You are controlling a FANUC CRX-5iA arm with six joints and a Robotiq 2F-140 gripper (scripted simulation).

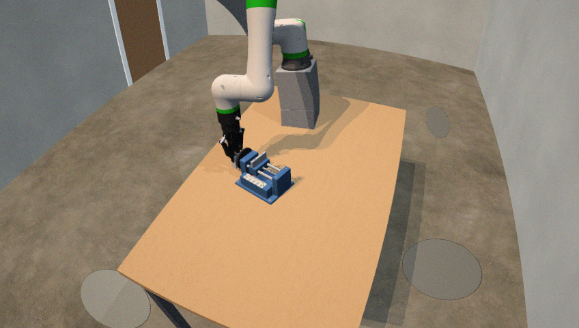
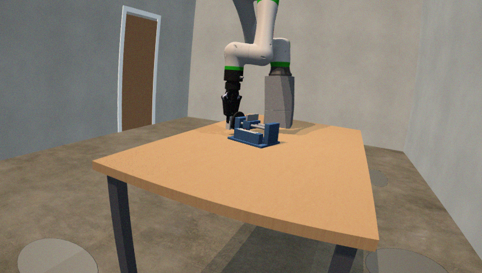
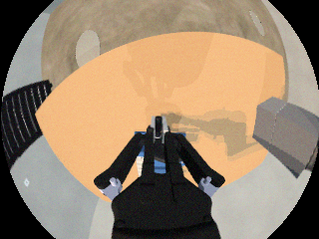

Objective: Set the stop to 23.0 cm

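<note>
Right now the black handwheel is 2 cm to the left of my hand and 1 cm below it. Round my hand: grey stop plate (3 cm ahead, 12 cm to the left, 3 cm above).
</note>
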